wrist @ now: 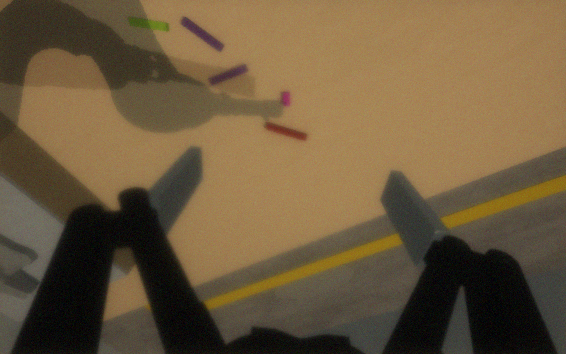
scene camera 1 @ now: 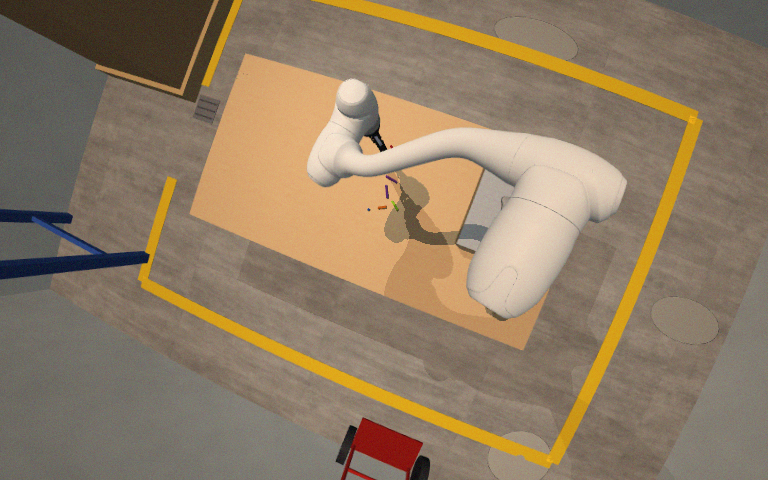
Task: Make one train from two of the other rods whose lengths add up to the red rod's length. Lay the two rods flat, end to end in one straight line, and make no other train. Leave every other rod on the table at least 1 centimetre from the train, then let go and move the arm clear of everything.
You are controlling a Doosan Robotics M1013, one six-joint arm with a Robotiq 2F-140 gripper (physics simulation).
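Frame: origin at the arm's base, x ahead, y left, z up, level; metres.
Where they show: gripper, fingertip midpoint: [wrist: 294,174].
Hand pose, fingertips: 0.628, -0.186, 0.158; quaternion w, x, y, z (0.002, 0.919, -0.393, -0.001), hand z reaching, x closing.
After its pixels a point has its place, as x, y, z.
The red rod [wrist: 286,131] @[0.590, -0.214, -0.071] lies alone in the wrist view; one end of the red rod [scene camera 1: 391,146] @[0.603, -0.240, -0.072] shows beside the arm in the scene view. A short magenta piece [wrist: 285,98] @[0.622, -0.171, -0.071] lies near it, hidden in the scene view. Two purple rods, one [scene camera 1: 391,178] @[0.576, -0.094, -0.071] [wrist: 228,75] @[0.577, -0.092, -0.071] and another [scene camera 1: 386,191] @[0.587, -0.031, -0.072] [wrist: 202,34] @[0.587, -0.031, -0.071], lie apart at different angles. A green rod [scene camera 1: 395,206] @[0.533, 0.030, -0.071] [wrist: 148,24] @[0.539, 0.024, -0.071] lies near the second. An orange rod [scene camera 1: 382,207] @[0.592, 0.045, -0.072] and a tiny blue piece [scene camera 1: 368,209] @[0.655, 0.066, -0.072] lie left of the green one. My gripper [scene camera 1: 383,147] @[0.628, -0.186, 0.158] [wrist: 294,174] @[0.628, -0.186, 0.158] is open and empty, above the table.
The rods lie on the wooden table [scene camera 1: 271,141] @[1.203, -0.183, -0.081] [wrist: 450,100] @[0.817, -0.338, -0.081]. A grey base plate [scene camera 1: 481,195] @[0.175, -0.076, 0.004] stands on the table under the arm. The arm covers part of the table in the scene view. A red cart [scene camera 1: 387,444] stands on the floor beyond the yellow line [scene camera 1: 339,380].
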